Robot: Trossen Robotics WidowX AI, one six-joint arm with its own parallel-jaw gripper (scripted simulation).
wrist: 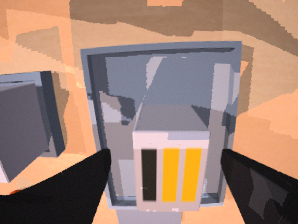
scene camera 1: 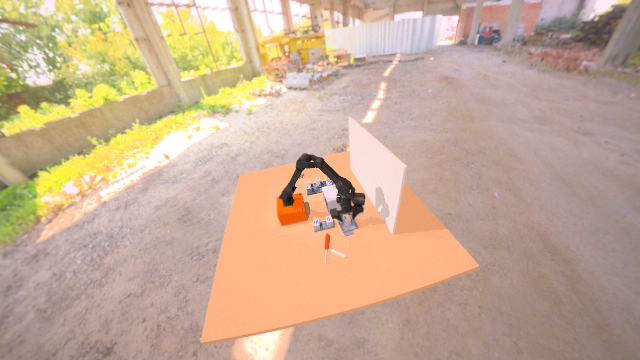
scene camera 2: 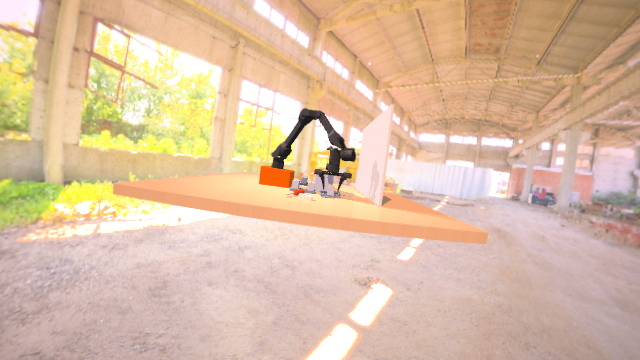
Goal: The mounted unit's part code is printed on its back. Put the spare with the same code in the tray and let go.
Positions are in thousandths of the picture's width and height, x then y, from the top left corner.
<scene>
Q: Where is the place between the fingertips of the gripper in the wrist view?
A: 559,699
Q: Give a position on a white upright panel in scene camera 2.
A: At 585,429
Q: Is the gripper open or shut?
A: Open.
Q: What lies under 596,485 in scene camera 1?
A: A white upright panel.
</scene>
